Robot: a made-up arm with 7 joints.
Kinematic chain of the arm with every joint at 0, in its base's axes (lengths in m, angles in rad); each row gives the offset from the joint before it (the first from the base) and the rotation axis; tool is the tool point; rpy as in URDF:
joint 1: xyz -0.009 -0.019 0.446 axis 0 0.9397 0.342
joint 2: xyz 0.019 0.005 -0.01 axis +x
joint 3: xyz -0.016 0 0.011 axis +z
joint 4: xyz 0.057 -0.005 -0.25 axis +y
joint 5: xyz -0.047 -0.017 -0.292 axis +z
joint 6: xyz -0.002 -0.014 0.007 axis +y
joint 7: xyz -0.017 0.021 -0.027 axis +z
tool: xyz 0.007 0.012 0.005 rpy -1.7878 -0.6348 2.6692
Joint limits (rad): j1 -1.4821..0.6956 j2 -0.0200..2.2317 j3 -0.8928..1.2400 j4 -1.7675..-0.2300 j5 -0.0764..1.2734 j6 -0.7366..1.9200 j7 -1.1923..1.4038
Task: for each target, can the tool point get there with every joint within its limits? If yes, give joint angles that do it. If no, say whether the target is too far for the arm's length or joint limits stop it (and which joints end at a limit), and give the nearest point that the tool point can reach.
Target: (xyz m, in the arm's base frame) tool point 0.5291 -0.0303 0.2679
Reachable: yes | joints -1.0444 0.3950 -0.6105 -0.4852 0.1584 -0.4361 -0.4982
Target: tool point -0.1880 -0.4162 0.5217
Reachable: no: joint limits stop it (at a limit: joint 1, joint 2, joint 3, joint 4, joint 5, joint 6, joint 7) | nearest point 0.1159 -0.4179 0.5197 | short by 0.304 m
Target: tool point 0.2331 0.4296 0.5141
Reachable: yes | joints -0.5092 1.0338 0.9520 -1.1373 0.0255 1.2732 0.1465
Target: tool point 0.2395 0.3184 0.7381
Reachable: yes | joints -0.9112 1.9434 -0.2905 -1.1942 0.3437 1.3832 -0.2732
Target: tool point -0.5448 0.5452 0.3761
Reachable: no: too far | nearest point -0.2735 0.4501 0.2791 | short by 0.303 m
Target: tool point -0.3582 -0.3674 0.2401
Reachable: no: joint limits stop it (at a limit: joint 1, joint 2, joint 3, joint 5, joint 7) | nearest point -0.2884 -0.1561 0.0092 | short by 0.321 m
